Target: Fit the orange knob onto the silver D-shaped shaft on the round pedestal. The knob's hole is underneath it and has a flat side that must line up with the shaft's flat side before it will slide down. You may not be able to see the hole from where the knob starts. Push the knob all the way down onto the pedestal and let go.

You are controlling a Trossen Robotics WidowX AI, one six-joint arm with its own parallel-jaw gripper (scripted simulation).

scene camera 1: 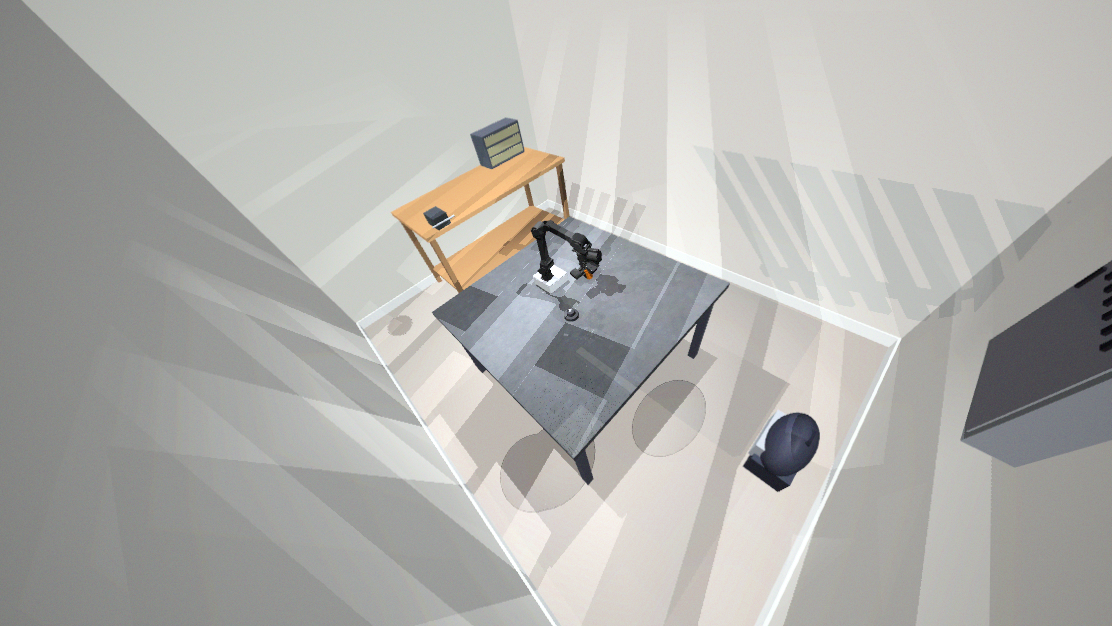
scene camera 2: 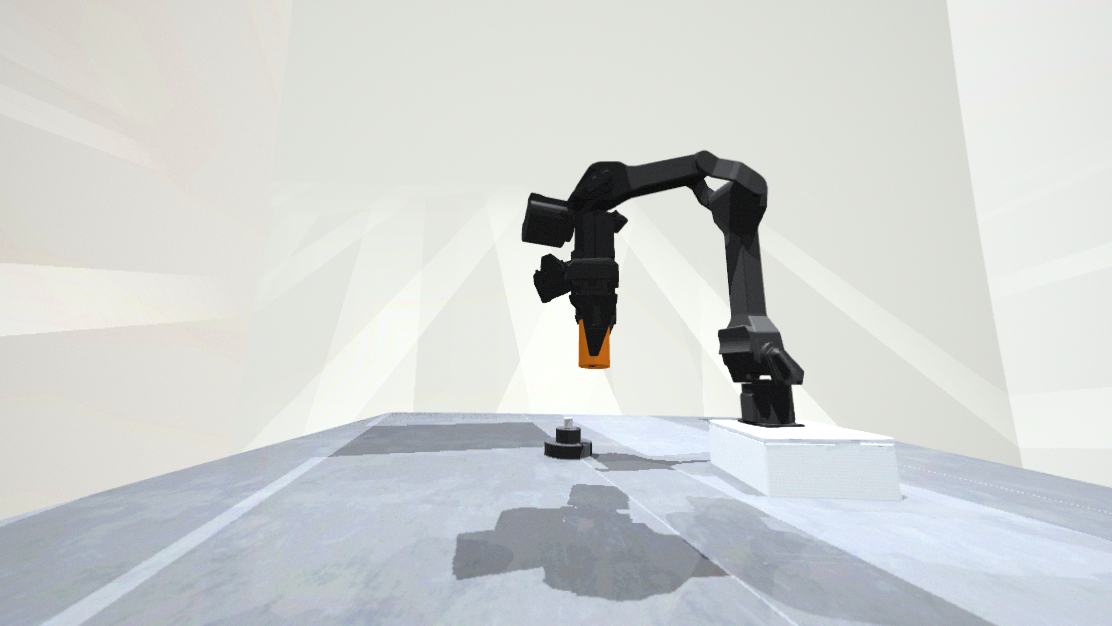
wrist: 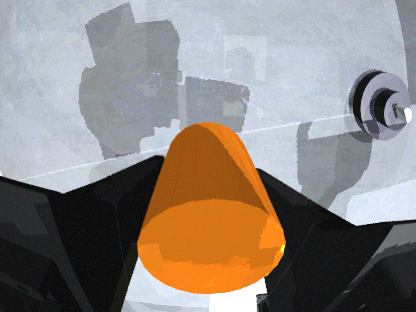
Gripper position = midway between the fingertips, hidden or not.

The gripper (scene camera 2: pixel 594 359) carries an orange knob (scene camera 2: pixel 602 361). Also in view: a round pedestal (scene camera 2: pixel 568 444).
The orange knob also shows in the wrist view (wrist: pixel 210 228). The gripper is seen too in the wrist view (wrist: pixel 207 171). The round pedestal also shows in the wrist view (wrist: pixel 377 101).
